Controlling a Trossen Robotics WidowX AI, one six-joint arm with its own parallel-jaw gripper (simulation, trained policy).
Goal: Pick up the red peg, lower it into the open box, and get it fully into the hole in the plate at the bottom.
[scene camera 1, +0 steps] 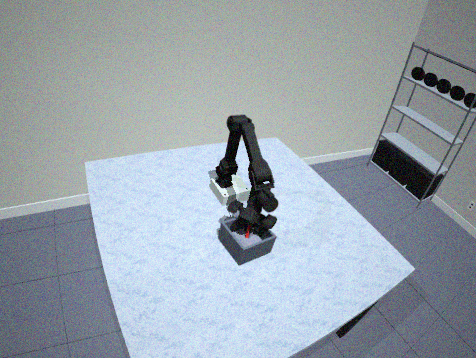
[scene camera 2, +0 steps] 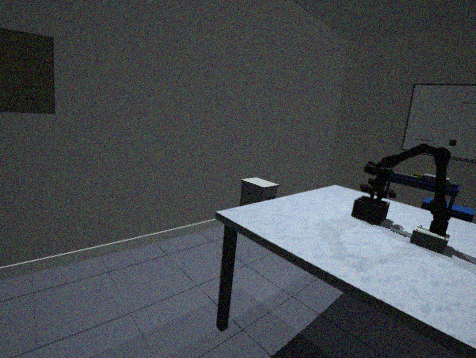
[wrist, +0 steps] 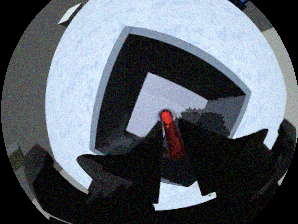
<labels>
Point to a plate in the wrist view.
157, 94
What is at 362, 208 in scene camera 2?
A grey box.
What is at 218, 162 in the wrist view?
The gripper.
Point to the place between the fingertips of the gripper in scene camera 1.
247, 232
</labels>
